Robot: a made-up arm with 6 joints.
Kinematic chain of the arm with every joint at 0, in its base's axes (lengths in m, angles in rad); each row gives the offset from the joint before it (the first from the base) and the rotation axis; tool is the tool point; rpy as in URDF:
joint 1: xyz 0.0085 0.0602 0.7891 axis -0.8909 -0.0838 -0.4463
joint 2: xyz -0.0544 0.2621 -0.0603 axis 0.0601 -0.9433 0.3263
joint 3: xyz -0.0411 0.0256 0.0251 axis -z
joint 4: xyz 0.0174 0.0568 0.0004 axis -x
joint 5: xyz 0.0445 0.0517 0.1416 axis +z
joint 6: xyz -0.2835 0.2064 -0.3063 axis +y
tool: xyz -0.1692 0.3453 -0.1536 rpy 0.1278 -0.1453 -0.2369
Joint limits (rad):
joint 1: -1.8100..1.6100
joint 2: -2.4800..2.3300
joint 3: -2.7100..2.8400
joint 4: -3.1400..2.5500
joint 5: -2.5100..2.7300
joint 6: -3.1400..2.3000
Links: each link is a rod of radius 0.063 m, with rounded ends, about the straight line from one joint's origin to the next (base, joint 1, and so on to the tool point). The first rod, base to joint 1, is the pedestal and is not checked.
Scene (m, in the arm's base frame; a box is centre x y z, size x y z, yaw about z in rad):
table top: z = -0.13
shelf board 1: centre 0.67 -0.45 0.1 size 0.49 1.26 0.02 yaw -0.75
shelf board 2: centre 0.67 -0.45 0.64 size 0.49 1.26 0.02 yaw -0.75
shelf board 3: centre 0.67 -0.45 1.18 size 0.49 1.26 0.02 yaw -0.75
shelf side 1: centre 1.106 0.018 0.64 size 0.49 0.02 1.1 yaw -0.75
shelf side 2: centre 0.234 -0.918 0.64 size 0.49 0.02 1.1 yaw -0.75
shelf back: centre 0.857 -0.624 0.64 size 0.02 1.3 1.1 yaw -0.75
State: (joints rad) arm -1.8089 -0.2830 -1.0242 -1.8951 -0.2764 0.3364
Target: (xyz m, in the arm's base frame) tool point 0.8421 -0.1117 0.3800
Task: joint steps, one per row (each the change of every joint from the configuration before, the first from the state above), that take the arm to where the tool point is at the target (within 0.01 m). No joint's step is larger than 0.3 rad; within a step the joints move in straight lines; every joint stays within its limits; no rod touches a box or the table.
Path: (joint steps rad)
1: 0.2458 0.0192 -0.0268 -0.1172 0.1241 0.1798
2: 0.2459 0.0191 -0.0267 -0.1173 0.1241 0.1797
3: 0.2458 0.0192 -0.0268 -0.1172 0.1241 0.1798
4: 0.2459 0.0191 -0.0267 -0.1172 0.1241 0.1797
5: 0.0797 -0.2508 0.0944 0.0138 -0.2133 -0.0783
6: 0.0798 -0.2508 0.0944 0.0138 -0.2132 -0.0783
7: 0.0797 -0.2508 0.0944 0.0138 -0.2133 -0.0783
8: 0.0798 -0.2508 0.0944 0.0139 -0.2133 -0.0784
9: 0.0797 -0.2508 0.0944 0.0138 -0.2133 -0.0783
10: 0.0797 -0.2508 0.0945 0.0138 -0.2132 -0.0783
11: 0.2753 0.0098 -0.0124 0.1440 -0.0428 -0.0846
12: 0.2752 0.0097 -0.0123 0.1439 -0.0427 -0.0847
13: 0.2752 0.0097 -0.0124 0.1439 -0.0427 -0.0846
14: 0.2752 0.0097 -0.0123 0.1440 -0.0428 -0.0846

